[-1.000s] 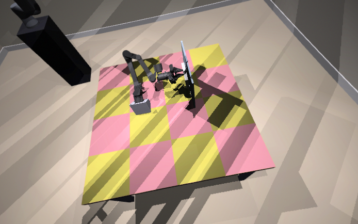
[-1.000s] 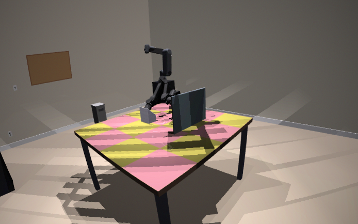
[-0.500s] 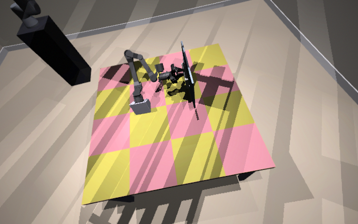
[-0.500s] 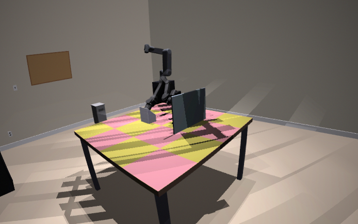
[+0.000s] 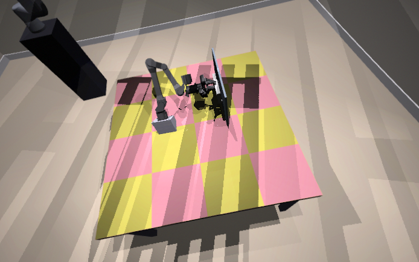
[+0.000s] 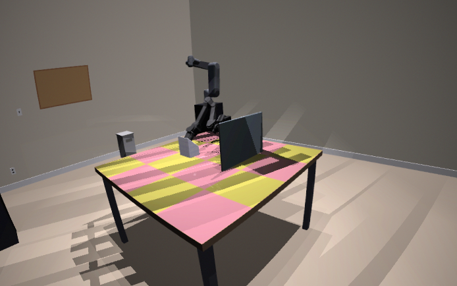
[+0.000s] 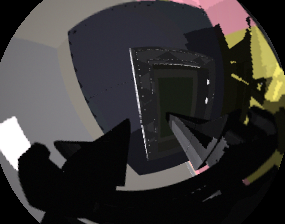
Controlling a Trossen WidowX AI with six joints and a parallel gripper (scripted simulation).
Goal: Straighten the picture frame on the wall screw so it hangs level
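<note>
Right now my gripper tip is 10 mm short of the picture frame, 10 mm to the right of it and 50 mm above it. From my gripper tip the other things lie so: upright wall panel (20 mm ahead, 20 mm to the left, 60 mm below).
</note>
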